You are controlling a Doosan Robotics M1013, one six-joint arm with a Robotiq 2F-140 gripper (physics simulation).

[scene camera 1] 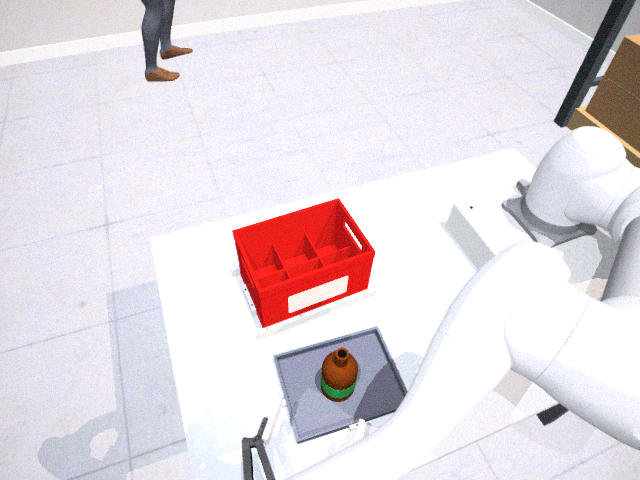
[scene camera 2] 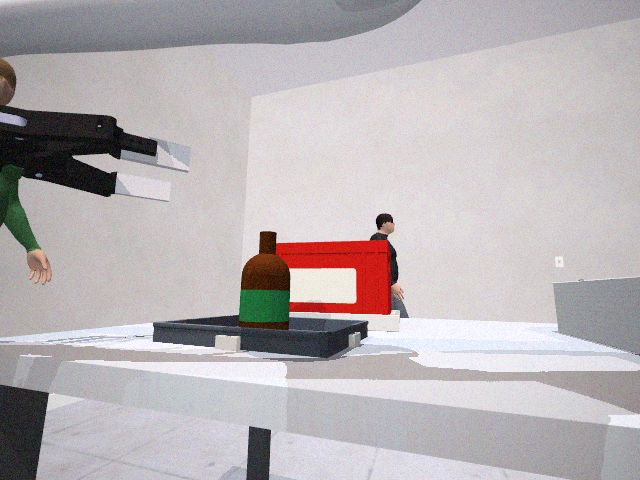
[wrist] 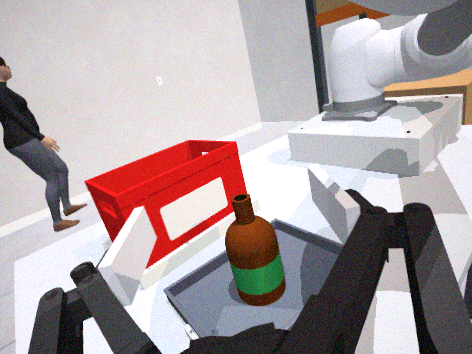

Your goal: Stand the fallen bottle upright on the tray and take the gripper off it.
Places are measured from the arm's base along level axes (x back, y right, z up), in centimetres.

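Pixels of known places: gripper, fingertip midpoint: (scene camera 1: 320,410) (scene camera 2: 178,178) (wrist: 228,203); arm's base at its link origin: (scene camera 1: 547,218) (wrist: 359,112).
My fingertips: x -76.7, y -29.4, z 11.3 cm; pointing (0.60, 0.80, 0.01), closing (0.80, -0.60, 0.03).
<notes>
For each thing: its top centre in the pictures, then the offset to it from my fingertips.
- brown bottle with a green band, top centre: (wrist: 240,197) (scene camera 2: 268,232) (scene camera 1: 342,353) dx +8.6, dy +10.4, dz -6.0 cm
- grey tray at its top centre: (scene camera 2: 270,321) (wrist: 261,272) (scene camera 1: 341,378) dx +9.5, dy +10.8, dz -19.4 cm
- red crate with compartments, top centre: (wrist: 161,160) (scene camera 1: 302,240) (scene camera 2: 330,248) dx +10.4, dy +38.3, dz -4.5 cm
The brown bottle with a green band (scene camera 1: 339,374) (scene camera 2: 265,281) (wrist: 255,250) stands upright on the grey tray (scene camera 1: 305,418) (scene camera 2: 191,335) (wrist: 315,250), its base on the tray floor and its neck up. My gripper (scene camera 1: 317,421) (scene camera 2: 179,178) (wrist: 228,203) is open and empty. In the scene camera 2 view it is back to the left of the bottle and above the height of its neck, apart from it. In the wrist view the bottle shows beyond the spread finger pads. In the scene camera 1 view the arm hides part of the gripper.
A red crate with compartments (scene camera 1: 356,279) (scene camera 2: 373,279) (wrist: 150,200) stands behind the tray. The white block under the arm's base (scene camera 2: 594,310) (wrist: 350,150) is on the table's right. A person in black (scene camera 2: 384,223) (wrist: 20,120) is beyond the table; a green-sleeved arm (scene camera 2: 18,219) shows at left.
</notes>
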